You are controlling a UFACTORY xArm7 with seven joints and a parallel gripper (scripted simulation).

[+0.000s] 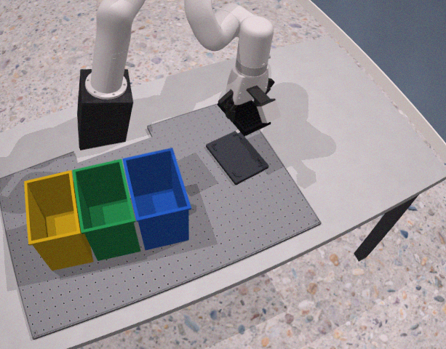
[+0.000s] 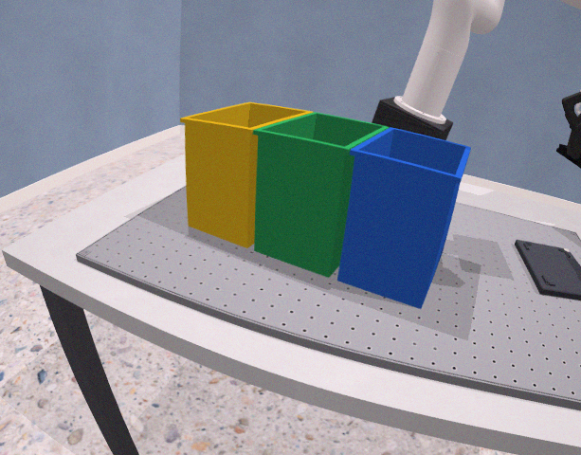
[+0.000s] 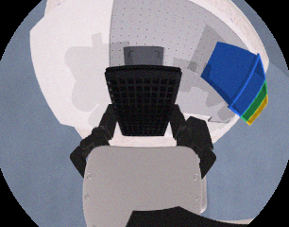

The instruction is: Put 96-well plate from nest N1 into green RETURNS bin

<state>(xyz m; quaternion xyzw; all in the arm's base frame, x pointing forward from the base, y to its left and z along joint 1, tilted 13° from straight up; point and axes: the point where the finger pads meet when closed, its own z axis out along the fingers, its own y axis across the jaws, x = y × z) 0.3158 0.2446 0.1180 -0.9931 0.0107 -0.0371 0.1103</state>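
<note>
Right now my hand is 430 mm to the left of the green bin, 120 mm above it and 20 mm short of it. Also, from my hand: blue bin: 300 mm to the right, 120 mm below, 60 mm ahead; then dark plate nest: 210 mm below; then black 96-well plate: 10 mm below.
</note>
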